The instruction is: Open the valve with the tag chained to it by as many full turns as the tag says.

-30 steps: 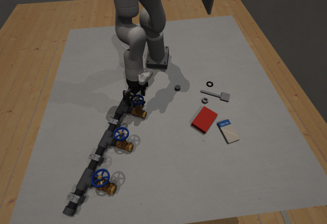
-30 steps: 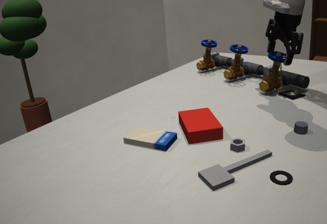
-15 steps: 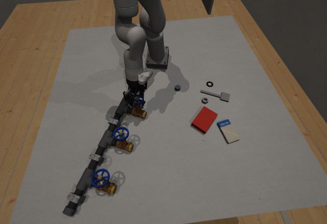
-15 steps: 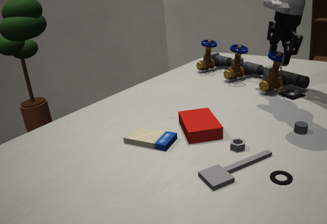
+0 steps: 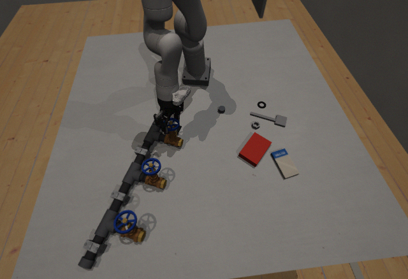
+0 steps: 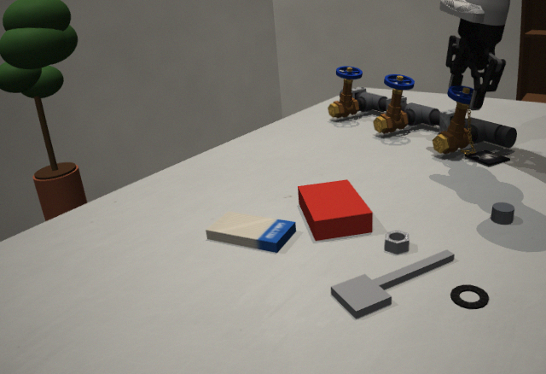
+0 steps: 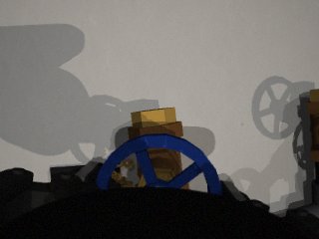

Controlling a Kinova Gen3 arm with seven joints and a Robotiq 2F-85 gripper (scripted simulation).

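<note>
Right now the black tag is 4 cm behind my hand and 12 cm below it. Round my hand: red block 13 cm ahead, 31 cm to the left, 11 cm below; then small grey cylinder 10 cm behind, 23 cm to the left, 11 cm below; then grey paddle-shaped tool 44 cm to the left, 12 cm below.
</note>
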